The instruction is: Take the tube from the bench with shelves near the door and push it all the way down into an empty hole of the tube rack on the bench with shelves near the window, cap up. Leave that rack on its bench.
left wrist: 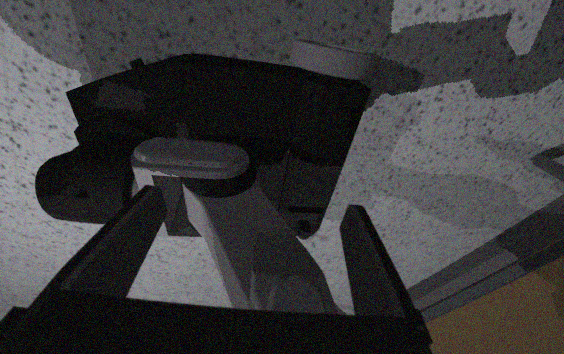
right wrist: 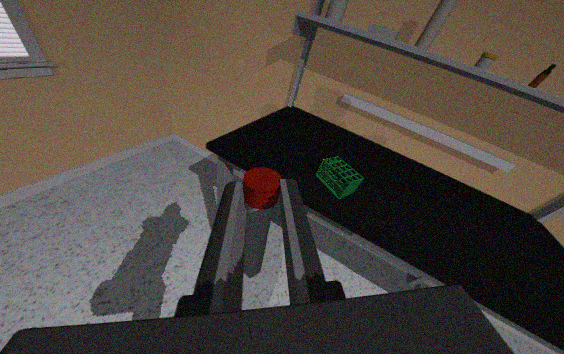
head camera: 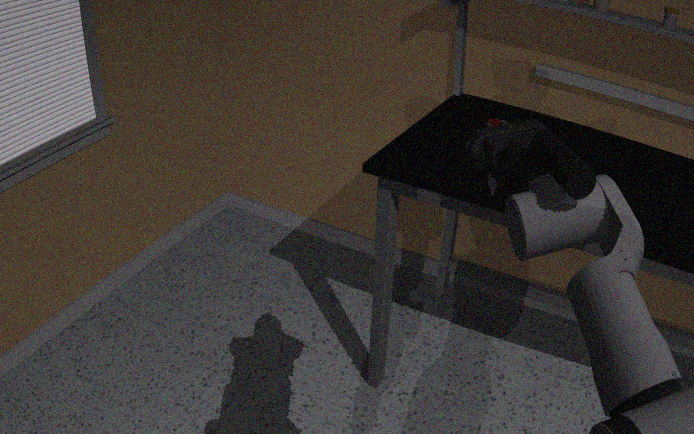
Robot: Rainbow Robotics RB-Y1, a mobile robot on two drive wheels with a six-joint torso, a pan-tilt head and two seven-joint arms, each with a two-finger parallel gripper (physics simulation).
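Frame: origin at the robot's base, x up, y left, z back, level; metres.
Seen in the pictures: left gripper, fingertip midpoint: [left wrist: 255,207]; right gripper, fingertip midpoint: [right wrist: 262,192] [head camera: 494,127].
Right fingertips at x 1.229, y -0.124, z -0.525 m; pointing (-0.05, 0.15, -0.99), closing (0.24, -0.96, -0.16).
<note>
Offsets run from my right fingertips to a thing's top centre. "spot": to the spot under its first point. Level surfaces: height alone.
My right gripper [right wrist: 262,192] is shut on the tube @(dz +0.003, dx +0.011, dy -0.004 m) [right wrist: 262,187], whose red cap shows between the fingertips in the right wrist view; the tube's body is mostly hidden or hard to make out. The red cap also shows in the head view [head camera: 494,122], beyond the dark right hand. The green tube rack @(dz -0.425, dx -0.238, dy -0.265 m) [right wrist: 340,177] stands on the black bench @(dx -0.315 m) [right wrist: 410,210] [head camera: 424,148] in the right wrist view, to the right of and beyond the fingers; whether its holes are empty is too small to tell. My left gripper [left wrist: 255,207] is open, with no object between its fingers.
A shelf @(dx +0.127 m) [right wrist: 420,54] with several items runs above the bench. A grey rail [right wrist: 425,131] is on the wall behind it. A bench leg @(spot: dz -0.487, dx -0.678, dy +0.165 m) [head camera: 382,276] stands on the speckled floor. A window with blinds @(spot: dz -0.768, dx -0.103, dy +1.516 m) [head camera: 40,76] is at the left. The robot's own base [left wrist: 215,100] shows in the left wrist view.
</note>
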